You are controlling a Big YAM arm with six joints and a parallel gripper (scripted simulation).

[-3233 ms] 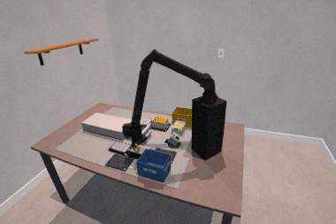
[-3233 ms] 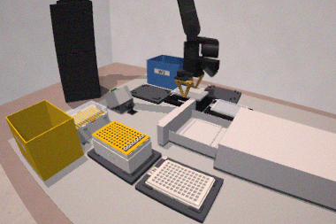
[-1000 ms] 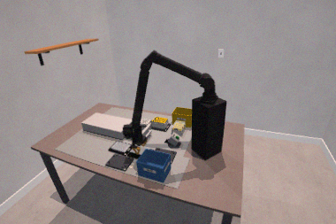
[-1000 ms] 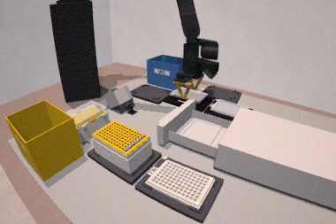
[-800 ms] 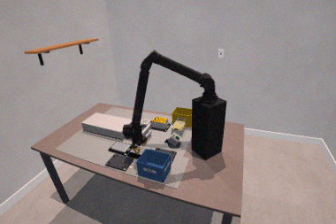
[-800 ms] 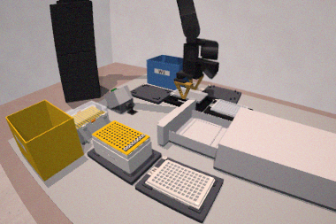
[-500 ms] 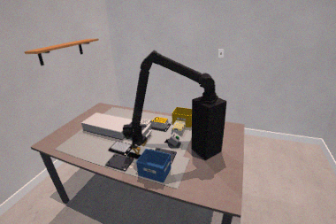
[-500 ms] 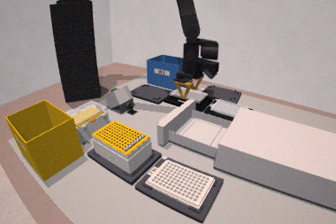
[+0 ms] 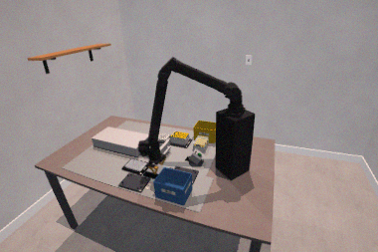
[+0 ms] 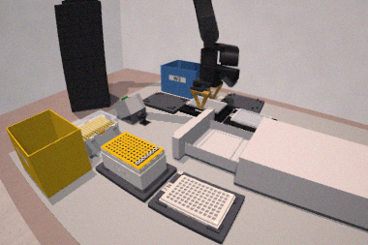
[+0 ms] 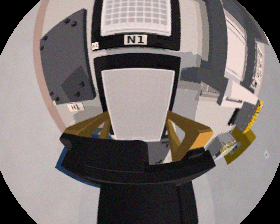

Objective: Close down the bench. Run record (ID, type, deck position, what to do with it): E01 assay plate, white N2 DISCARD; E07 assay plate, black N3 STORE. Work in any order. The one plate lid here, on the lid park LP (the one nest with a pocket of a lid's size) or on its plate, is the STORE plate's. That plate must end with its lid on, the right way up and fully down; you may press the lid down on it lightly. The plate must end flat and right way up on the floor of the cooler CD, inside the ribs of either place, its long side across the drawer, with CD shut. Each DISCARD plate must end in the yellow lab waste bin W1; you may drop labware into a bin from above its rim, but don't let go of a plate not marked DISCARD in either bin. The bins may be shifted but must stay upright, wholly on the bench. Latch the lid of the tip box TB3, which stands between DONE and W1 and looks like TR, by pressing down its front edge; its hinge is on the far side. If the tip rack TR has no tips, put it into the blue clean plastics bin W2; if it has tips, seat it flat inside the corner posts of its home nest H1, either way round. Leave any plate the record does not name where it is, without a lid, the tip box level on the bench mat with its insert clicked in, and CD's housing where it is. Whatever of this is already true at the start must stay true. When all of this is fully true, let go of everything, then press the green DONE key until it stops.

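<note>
Now: the plate lid right at my hand. Round my hand: dark lid park nest: 16 cm behind, 6 cm to the right, 3 cm below; then black slab: 3 cm below; then black plate: 1 cm below.
</note>
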